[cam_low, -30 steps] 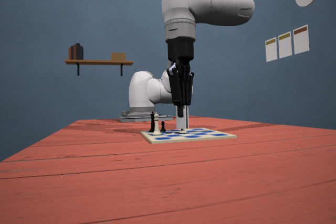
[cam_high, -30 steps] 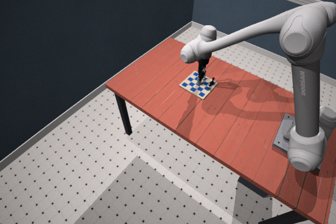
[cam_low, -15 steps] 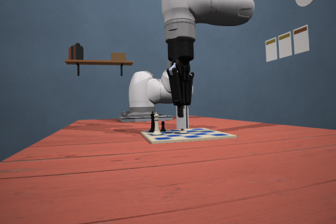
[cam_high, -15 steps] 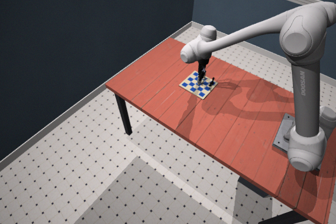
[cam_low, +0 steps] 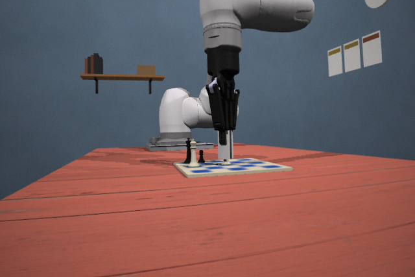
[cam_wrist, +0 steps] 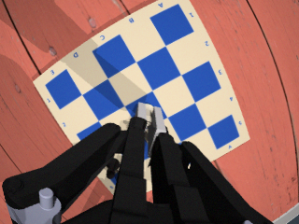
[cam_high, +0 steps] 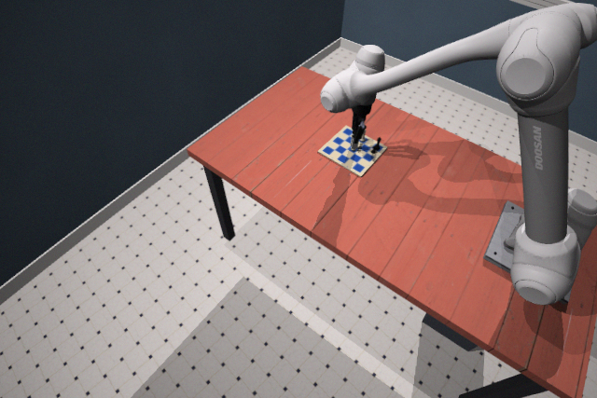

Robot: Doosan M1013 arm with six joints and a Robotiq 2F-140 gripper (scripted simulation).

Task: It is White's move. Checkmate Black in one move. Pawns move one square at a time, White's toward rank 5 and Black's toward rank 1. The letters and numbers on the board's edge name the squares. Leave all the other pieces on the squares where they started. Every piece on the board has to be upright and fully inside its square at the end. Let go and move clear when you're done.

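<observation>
Right now my hand is 50 mm above the chessboard. Round my hand: black pawn: 70 mm behind, 50 mm to the right, 30 mm below; then black king: 70 mm behind, 80 mm to the right, 20 mm below; then tall white piece: 10 mm ahead, 80 mm to the right, 20 mm below.
</observation>
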